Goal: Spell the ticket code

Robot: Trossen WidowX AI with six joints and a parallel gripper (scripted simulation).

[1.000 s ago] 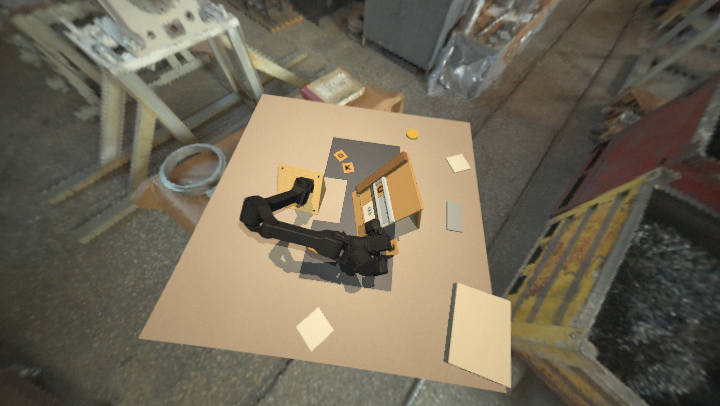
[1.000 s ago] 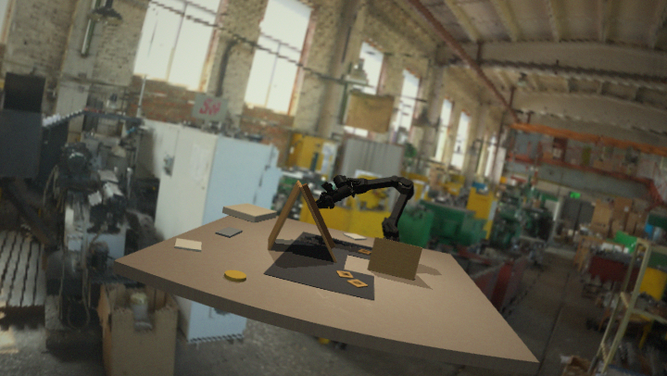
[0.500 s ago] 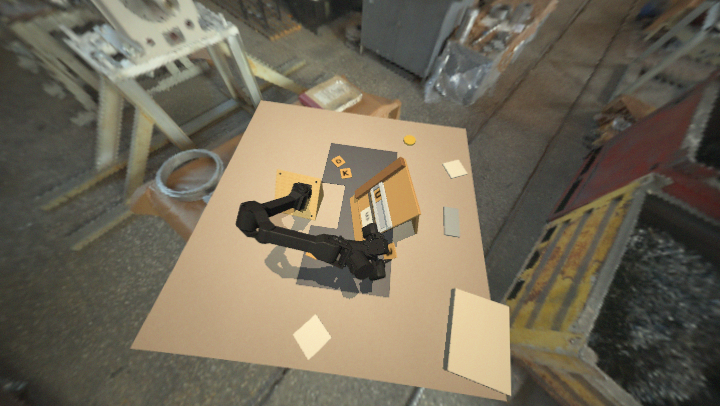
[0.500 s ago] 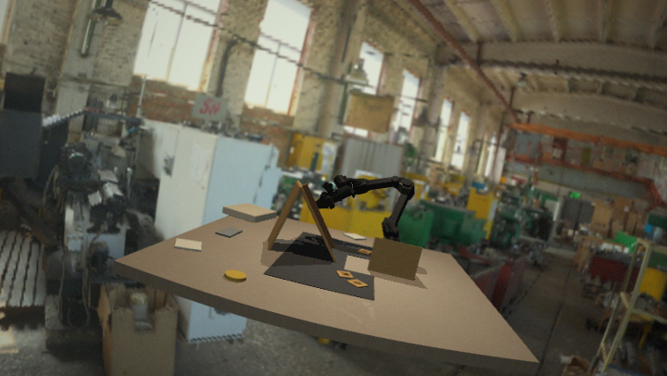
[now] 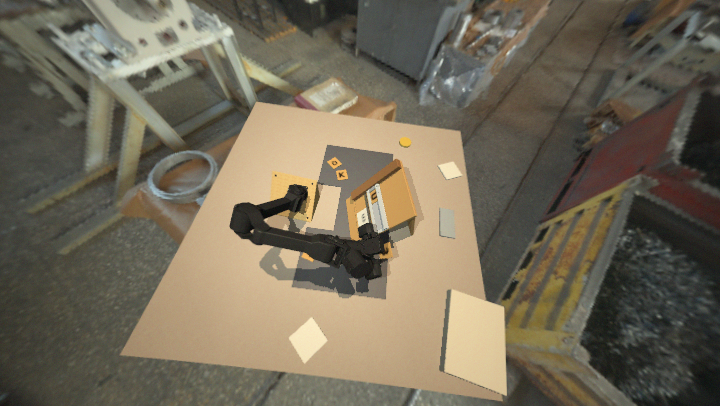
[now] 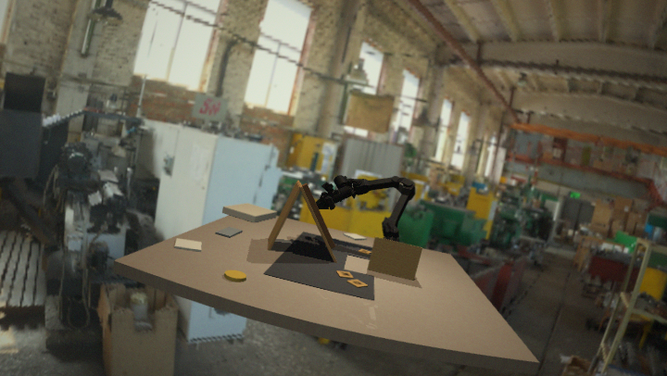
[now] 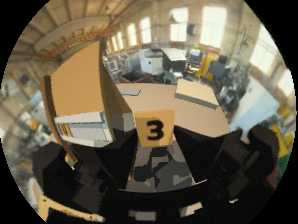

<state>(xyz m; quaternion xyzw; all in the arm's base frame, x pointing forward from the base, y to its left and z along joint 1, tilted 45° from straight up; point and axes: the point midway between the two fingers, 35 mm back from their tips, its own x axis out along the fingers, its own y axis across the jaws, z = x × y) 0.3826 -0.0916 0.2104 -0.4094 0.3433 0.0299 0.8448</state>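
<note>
The orange tile marked u lies 220 mm to the left of my gripper tip and 80 mm behind it. The rest, counted from my gripper tip: letter tile (right at my gripper tip); white ticket (150 mm to the left, 100 mm behind, 80 mm below); tile marked 4 (300 mm behind, 160 mm below, 30 mm to the right).
</note>
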